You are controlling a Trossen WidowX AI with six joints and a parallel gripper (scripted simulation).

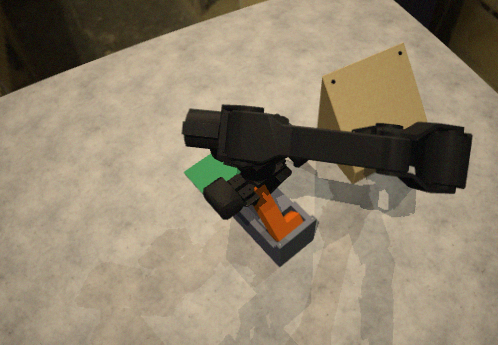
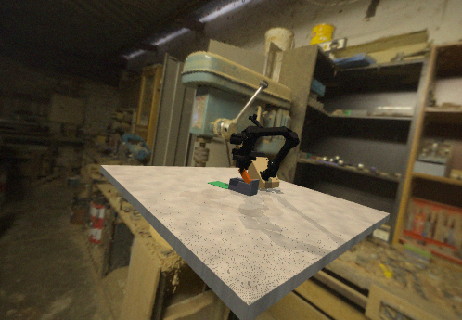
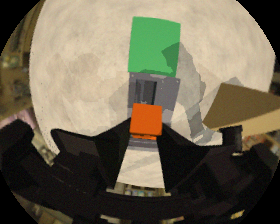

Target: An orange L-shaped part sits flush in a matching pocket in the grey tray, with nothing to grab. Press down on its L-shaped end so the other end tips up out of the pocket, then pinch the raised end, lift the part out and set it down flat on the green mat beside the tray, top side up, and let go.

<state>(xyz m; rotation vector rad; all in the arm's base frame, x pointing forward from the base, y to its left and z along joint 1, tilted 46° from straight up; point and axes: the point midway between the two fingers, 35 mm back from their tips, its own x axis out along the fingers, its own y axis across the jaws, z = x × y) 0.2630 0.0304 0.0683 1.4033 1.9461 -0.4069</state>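
Now: gripper tip 140 mm to the left of the green mat, 130 mm above it and 40 mm short of it. Round my gripper tip: orange L-shaped part (30 mm to the left, 30 mm below, 30 mm behind).
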